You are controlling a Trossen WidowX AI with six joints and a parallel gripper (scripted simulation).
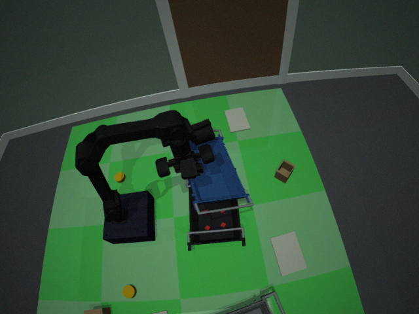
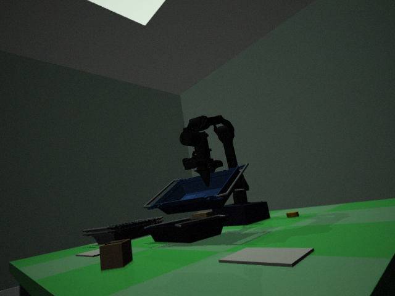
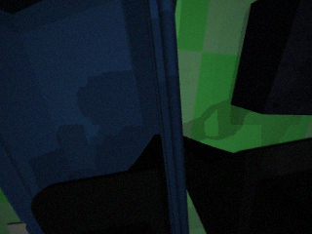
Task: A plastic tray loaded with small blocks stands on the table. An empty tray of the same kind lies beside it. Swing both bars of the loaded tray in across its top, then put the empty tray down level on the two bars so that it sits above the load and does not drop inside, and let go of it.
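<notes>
The blue tray lies 8 cm ahead of my gripper tip, 2 cm to the left of it and 1 cm below it. Round my gripper tip: brown box: 38 cm ahead, 5 cm to the left, 16 cm below.
</notes>
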